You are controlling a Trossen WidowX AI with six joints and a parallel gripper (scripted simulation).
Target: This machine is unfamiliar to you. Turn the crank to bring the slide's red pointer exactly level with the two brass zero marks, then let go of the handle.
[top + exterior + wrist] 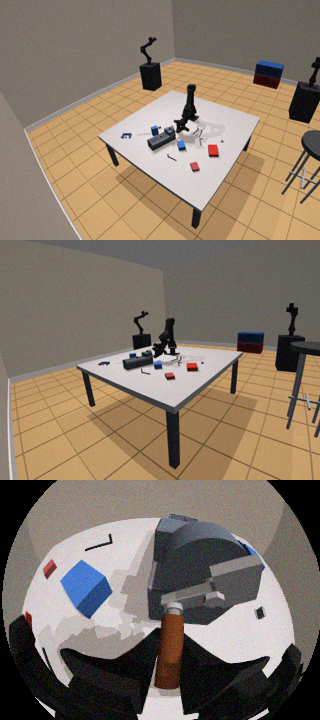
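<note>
The brown crank handle is 20 mm behind my gripper tip, 10 mm to the left of it and 20 mm above it. Round my gripper tip: red pointer (140 mm ahead, 90 mm to the right, 40 mm above).
</note>
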